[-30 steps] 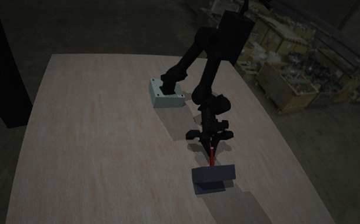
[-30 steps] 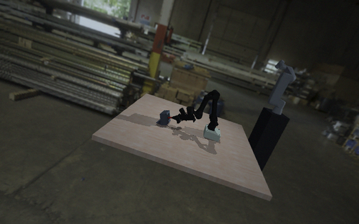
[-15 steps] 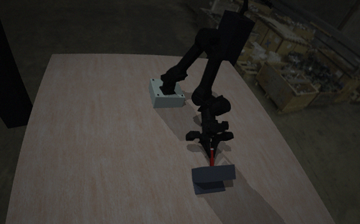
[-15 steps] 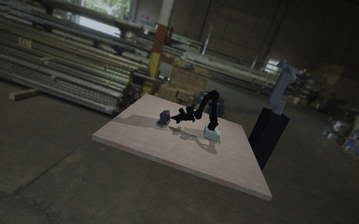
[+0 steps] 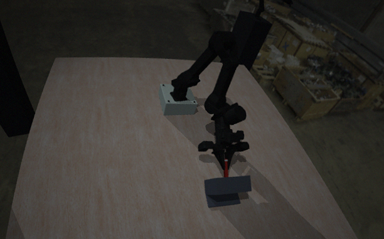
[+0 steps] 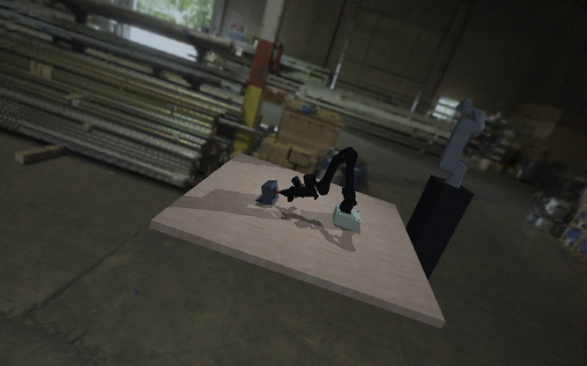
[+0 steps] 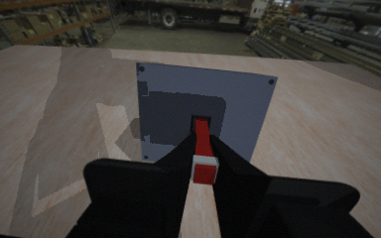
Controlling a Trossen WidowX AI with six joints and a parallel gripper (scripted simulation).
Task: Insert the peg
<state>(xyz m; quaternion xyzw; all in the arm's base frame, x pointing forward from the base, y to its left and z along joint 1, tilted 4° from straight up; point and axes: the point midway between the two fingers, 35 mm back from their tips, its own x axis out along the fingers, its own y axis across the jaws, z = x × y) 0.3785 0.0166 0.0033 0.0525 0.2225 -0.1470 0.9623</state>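
Right now the red square peg is 20 mm behind my gripper tip, 10 mm to the left of it and 10 mm above it. The rest, counted from my gripper tip: sloped panel 50 mm ahead, 20 mm to the right, 20 mm below.
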